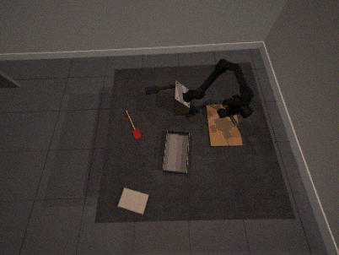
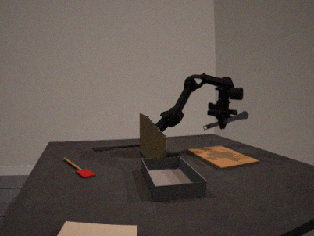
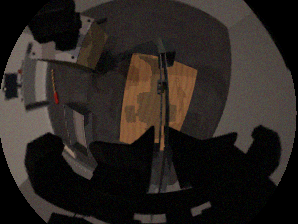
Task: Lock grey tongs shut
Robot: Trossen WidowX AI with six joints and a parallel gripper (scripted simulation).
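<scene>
My gripper tip is now 150 mm above the wooden board. From my gripper tip the other things lie so: dark spatula (480 mm to the right, 410 mm behind, 150 mm below); then roasting tin (390 mm to the right, 190 mm ahead, 130 mm below); then red spatula (720 mm to the right, 150 mm below, 50 mm behind).
</scene>
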